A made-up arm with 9 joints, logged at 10 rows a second.
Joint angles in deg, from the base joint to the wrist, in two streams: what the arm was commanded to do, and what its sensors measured. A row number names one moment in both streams.
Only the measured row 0 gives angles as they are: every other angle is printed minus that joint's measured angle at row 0.
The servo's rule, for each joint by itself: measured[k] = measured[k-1] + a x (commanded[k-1-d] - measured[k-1]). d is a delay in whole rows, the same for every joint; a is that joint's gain. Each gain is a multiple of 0.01, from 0.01 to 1. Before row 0 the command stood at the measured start. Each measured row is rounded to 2 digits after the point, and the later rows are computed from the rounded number. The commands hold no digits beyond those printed.
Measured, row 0:
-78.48 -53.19 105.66 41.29 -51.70 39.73 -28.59 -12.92 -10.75
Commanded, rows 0 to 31:
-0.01 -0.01 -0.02 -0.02 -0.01 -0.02 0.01 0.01 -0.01
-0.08 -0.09 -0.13 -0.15 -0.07 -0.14 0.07 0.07 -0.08
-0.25 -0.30 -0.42 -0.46 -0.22 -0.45 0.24 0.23 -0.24
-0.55 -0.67 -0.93 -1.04 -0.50 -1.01 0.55 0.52 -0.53
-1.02 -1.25 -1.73 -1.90 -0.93 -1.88 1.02 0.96 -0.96
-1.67 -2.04 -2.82 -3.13 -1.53 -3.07 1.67 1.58 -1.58
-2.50 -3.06 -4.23 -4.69 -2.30 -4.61 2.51 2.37 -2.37
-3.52 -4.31 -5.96 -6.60 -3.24 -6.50 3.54 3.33 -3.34
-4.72 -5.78 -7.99 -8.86 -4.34 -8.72 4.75 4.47 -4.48
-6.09 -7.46 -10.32 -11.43 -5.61 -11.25 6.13 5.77 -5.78
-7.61 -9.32 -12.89 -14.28 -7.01 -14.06 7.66 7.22 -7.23
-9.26 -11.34 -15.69 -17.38 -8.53 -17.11 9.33 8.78 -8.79
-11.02 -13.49 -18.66 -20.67 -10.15 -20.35 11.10 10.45 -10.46
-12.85 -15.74 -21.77 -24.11 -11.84 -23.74 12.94 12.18 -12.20
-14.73 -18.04 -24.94 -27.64 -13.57 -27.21 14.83 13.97 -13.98
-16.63 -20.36 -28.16 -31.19 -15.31 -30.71 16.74 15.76 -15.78
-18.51 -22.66 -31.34 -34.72 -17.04 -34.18 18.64 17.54 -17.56
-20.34 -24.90 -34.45 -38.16 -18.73 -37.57 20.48 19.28 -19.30
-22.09 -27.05 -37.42 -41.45 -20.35 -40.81 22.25 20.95 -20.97
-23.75 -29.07 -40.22 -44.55 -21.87 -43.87 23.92 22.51 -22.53
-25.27 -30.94 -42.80 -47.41 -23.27 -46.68 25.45 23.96 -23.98
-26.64 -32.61 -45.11 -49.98 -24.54 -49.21 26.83 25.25 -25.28
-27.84 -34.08 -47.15 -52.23 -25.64 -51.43 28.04 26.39 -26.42
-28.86 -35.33 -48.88 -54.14 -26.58 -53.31 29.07 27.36 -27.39
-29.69 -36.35 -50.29 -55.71 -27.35 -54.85 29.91 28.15 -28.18
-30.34 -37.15 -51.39 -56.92 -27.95 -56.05 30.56 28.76 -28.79
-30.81 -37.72 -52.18 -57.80 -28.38 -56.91 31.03 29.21 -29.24
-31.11 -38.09 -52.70 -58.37 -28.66 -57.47 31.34 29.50 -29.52
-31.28 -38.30 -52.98 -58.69 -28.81 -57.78 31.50 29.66 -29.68
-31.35 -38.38 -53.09 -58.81 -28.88 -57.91 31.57 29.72 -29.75
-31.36 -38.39 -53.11 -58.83 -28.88 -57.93 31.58 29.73 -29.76
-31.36 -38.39 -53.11 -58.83 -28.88 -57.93 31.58 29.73 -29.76
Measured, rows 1 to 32:
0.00 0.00 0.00 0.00 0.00 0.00 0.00 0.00 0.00
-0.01 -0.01 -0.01 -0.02 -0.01 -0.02 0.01 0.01 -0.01
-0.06 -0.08 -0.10 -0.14 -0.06 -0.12 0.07 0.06 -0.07
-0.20 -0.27 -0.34 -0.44 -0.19 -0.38 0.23 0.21 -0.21
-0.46 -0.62 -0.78 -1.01 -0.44 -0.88 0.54 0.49 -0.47
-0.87 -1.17 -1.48 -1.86 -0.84 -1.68 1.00 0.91 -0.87
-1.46 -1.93 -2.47 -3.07 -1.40 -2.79 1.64 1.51 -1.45
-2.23 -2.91 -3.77 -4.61 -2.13 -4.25 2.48 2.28 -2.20
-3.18 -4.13 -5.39 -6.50 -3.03 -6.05 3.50 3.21 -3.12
-4.32 -5.57 -7.31 -8.74 -4.09 -8.19 4.70 4.33 -4.22
-5.63 -7.21 -9.54 -11.30 -5.32 -10.64 6.07 5.61 -5.48
-7.10 -9.05 -12.02 -14.13 -6.69 -13.38 7.60 7.04 -6.90
-8.70 -11.04 -14.74 -17.22 -8.18 -16.36 9.26 8.59 -8.43
-10.42 -13.17 -17.64 -20.50 -9.78 -19.55 11.03 10.25 -10.07
-12.22 -15.41 -20.70 -23.93 -11.45 -22.90 12.86 11.97 -11.80
-14.08 -17.70 -23.84 -27.45 -13.17 -26.35 14.75 13.75 -13.57
-15.97 -20.01 -27.04 -31.00 -14.90 -29.84 16.66 15.54 -15.36
-17.85 -22.32 -30.22 -34.53 -16.63 -33.31 18.56 17.32 -17.14
-19.69 -24.56 -33.35 -37.98 -18.33 -36.72 20.40 19.06 -18.89
-21.47 -26.73 -36.36 -41.28 -19.97 -39.99 22.18 20.74 -20.57
-23.16 -28.77 -39.22 -44.39 -21.51 -43.09 23.85 22.32 -22.16
-24.72 -30.66 -41.87 -47.26 -22.94 -45.96 25.39 23.78 -23.63
-26.14 -32.36 -44.27 -49.84 -24.24 -48.56 26.77 25.09 -24.97
-27.40 -33.86 -46.40 -52.11 -25.37 -50.86 27.99 26.25 -26.14
-28.48 -35.14 -48.24 -54.04 -26.35 -52.82 29.03 27.24 -27.15
-29.38 -36.19 -49.76 -55.63 -27.16 -54.44 29.87 28.05 -27.98
-30.09 -37.03 -50.97 -56.86 -27.80 -55.73 30.53 28.68 -28.64
-30.62 -37.63 -51.87 -57.75 -28.27 -56.67 31.01 29.15 -29.13
-30.98 -38.03 -52.48 -58.34 -28.59 -57.31 31.33 29.46 -29.45
-31.20 -38.26 -52.85 -58.67 -28.77 -57.69 31.49 29.64 -29.64
-31.31 -38.36 -53.03 -58.80 -28.86 -57.87 31.57 29.71 -29.73
-31.35 -38.39 -53.09 -58.83 -28.88 -57.92 31.58 29.73 -29.75
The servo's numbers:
d 1
a 0.74 0.87 0.74 0.95 0.81 0.80 0.96 0.89 0.81

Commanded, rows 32 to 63:
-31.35 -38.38 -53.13 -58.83 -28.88 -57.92 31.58 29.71 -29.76
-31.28 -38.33 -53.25 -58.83 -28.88 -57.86 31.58 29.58 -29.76
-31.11 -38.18 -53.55 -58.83 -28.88 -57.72 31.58 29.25 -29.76
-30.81 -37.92 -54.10 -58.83 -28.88 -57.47 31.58 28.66 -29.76
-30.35 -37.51 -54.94 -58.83 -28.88 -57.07 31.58 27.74 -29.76
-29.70 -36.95 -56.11 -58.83 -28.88 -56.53 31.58 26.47 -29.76
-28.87 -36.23 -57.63 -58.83 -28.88 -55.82 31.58 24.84 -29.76
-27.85 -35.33 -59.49 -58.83 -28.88 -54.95 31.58 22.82 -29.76
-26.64 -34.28 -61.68 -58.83 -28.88 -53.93 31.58 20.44 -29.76
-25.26 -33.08 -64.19 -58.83 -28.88 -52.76 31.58 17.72 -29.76
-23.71 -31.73 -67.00 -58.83 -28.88 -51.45 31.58 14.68 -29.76
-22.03 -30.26 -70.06 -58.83 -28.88 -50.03 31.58 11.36 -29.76
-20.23 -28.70 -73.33 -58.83 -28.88 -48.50 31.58 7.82 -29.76
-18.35 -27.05 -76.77 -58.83 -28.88 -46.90 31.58 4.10 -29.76
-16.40 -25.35 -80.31 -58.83 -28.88 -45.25 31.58 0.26 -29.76
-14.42 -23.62 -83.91 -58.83 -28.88 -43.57 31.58 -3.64 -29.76
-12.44 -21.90 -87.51 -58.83 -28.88 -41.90 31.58 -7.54 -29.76
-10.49 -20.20 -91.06 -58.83 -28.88 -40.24 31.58 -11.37 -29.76
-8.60 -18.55 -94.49 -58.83 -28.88 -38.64 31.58 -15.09 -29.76
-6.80 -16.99 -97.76 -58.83 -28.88 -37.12 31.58 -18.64 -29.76
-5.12 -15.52 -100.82 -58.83 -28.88 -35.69 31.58 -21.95 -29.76
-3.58 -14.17 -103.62 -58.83 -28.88 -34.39 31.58 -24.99 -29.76
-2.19 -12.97 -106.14 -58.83 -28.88 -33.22 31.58 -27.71 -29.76
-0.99 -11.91 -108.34 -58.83 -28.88 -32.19 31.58 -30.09 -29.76
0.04 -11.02 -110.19 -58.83 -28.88 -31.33 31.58 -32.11 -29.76
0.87 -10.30 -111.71 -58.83 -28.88 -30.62 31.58 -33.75 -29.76
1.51 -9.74 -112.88 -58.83 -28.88 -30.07 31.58 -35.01 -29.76
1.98 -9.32 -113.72 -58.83 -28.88 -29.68 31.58 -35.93 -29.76
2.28 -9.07 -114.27 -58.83 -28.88 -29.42 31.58 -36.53 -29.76
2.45 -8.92 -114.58 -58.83 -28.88 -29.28 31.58 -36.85 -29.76
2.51 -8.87 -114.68 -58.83 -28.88 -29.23 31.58 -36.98 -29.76
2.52 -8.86 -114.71 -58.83 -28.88 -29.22 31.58 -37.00 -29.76
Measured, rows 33 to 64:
-31.36 -38.39 -53.10 -58.83 -28.88 -57.93 31.58 29.73 -29.76
-31.35 -38.38 -53.12 -58.83 -28.88 -57.92 31.58 29.71 -29.76
-31.30 -38.34 -53.22 -58.83 -28.88 -57.87 31.58 29.59 -29.76
-31.16 -38.20 -53.46 -58.83 -28.88 -57.75 31.58 29.29 -29.76
-30.90 -37.96 -53.93 -58.83 -28.88 -57.53 31.58 28.73 -29.76
-30.49 -37.57 -54.68 -58.83 -28.88 -57.16 31.58 27.85 -29.76
-29.91 -37.03 -55.74 -58.83 -28.88 -56.66 31.58 26.62 -29.76
-29.14 -36.33 -57.14 -58.83 -28.88 -55.99 31.58 25.04 -29.76
-28.19 -35.46 -58.88 -58.83 -28.88 -55.16 31.58 23.06 -29.76
-27.04 -34.43 -60.95 -58.83 -28.88 -54.18 31.58 20.73 -29.76
-25.72 -33.26 -63.35 -58.83 -28.88 -53.04 31.58 18.05 -29.76
-24.23 -31.93 -66.05 -58.83 -28.88 -51.77 31.58 15.05 -29.76
-22.60 -30.48 -69.02 -58.83 -28.88 -50.38 31.58 11.77 -29.76
-20.85 -28.93 -72.21 -58.83 -28.88 -48.88 31.58 8.25 -29.76
-19.00 -27.29 -75.58 -58.83 -28.88 -47.30 31.58 4.56 -29.76
-17.08 -25.60 -79.08 -58.83 -28.88 -45.66 31.58 0.73 -29.76
-15.11 -23.88 -82.65 -58.83 -28.88 -43.99 31.58 -3.16 -29.76
-13.13 -22.16 -86.25 -58.83 -28.88 -42.32 31.58 -7.06 -29.76
-11.18 -20.45 -89.81 -58.83 -28.88 -40.66 31.58 -10.90 -29.76
-9.27 -18.80 -93.27 -58.83 -28.88 -39.04 31.58 -14.63 -29.76
-7.44 -17.23 -96.59 -58.83 -28.88 -37.50 31.58 -18.20 -29.76
-5.72 -15.74 -99.72 -58.83 -28.88 -36.05 31.58 -21.54 -29.76
-4.14 -14.37 -102.61 -58.83 -28.88 -34.72 31.58 -24.61 -29.76
-2.70 -13.15 -105.22 -58.83 -28.88 -33.52 31.58 -27.37 -29.76
-1.43 -12.07 -107.53 -58.83 -28.88 -32.46 31.58 -29.79 -29.76
-0.34 -11.16 -109.50 -58.83 -28.88 -31.56 31.58 -31.85 -29.76
0.56 -10.41 -111.14 -58.83 -28.88 -30.81 31.58 -33.54 -29.76
1.26 -9.83 -112.43 -58.83 -28.88 -30.22 31.58 -34.85 -29.76
1.79 -9.39 -113.38 -58.83 -28.88 -29.79 31.58 -35.81 -29.76
2.15 -9.11 -114.04 -58.83 -28.88 -29.49 31.58 -36.45 -29.76
2.37 -8.94 -114.44 -58.83 -28.88 -29.32 31.58 -36.81 -29.76
2.47 -8.88 -114.62 -58.83 -28.88 -29.25 31.58 -36.96 -29.76

